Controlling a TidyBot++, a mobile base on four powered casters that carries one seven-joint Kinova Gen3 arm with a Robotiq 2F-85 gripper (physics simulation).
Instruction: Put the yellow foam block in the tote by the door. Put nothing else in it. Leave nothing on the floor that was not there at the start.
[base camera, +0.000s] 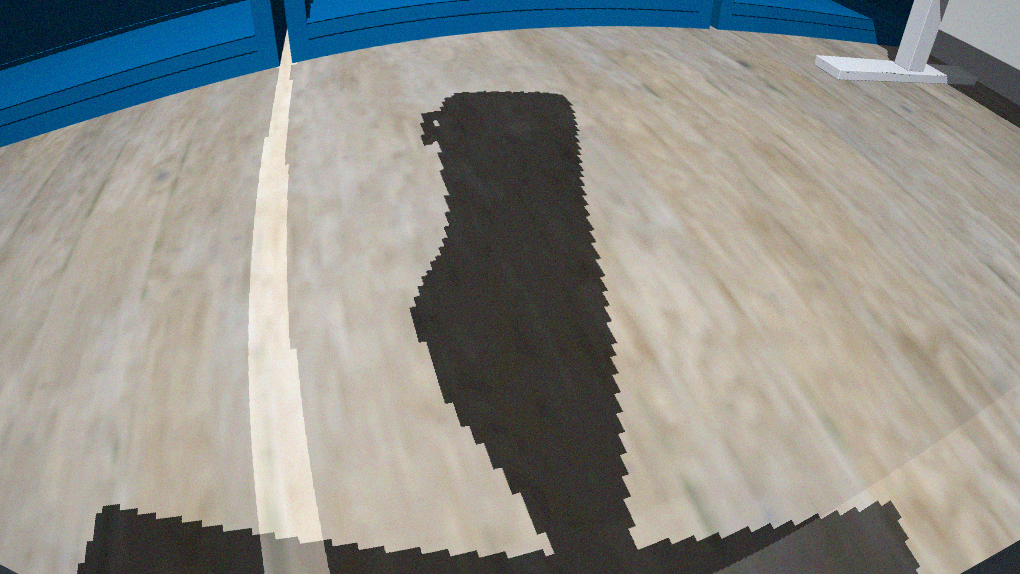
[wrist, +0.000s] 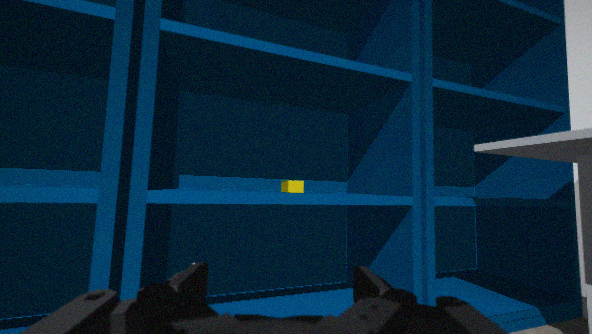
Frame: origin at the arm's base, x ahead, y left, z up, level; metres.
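Where they show: gripper, fingertip midpoint: (wrist: 281, 281).
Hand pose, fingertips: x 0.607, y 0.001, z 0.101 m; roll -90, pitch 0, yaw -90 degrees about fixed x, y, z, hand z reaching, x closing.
Note:
Things, the pixels of their top centre, and the offset from my fingertips. "spot": a spot on its surface instead. Level surfaces: height alone.
- yellow foam block at its top centre: (wrist: 292, 180) dx +0.814, dy -0.024, dz +0.081 m
- blue unit's base at a spot on its surface: (base camera: 499, 24) spot: dx +0.599, dy -0.006, dz -0.483 m
- white stand's foot at a spot on its surface: (base camera: 880, 69) spot: dx +0.591, dy -0.899, dz -0.473 m
- wooden floor at its surface level: dz -0.497 m
The yellow foam block (wrist: 293, 186) sits on a middle shelf board of a blue shelf unit (wrist: 422, 150) in the wrist view, a little right of the middle of its bay. My gripper (wrist: 281, 281) is open, with its two dark fingers at the bottom of the wrist view. No thing shows between the fingers. The block appears above and beyond the fingertips, some way off and not touched. The tote does not show in either view.
The blue unit's base (base camera: 499, 24) runs along the far edge of the floor. A white stand's foot (base camera: 880, 69) is at the upper right. A pale table-like top (wrist: 535, 142) juts in at the right. The arm's shadow falls on the wooden floor (base camera: 370, 249).

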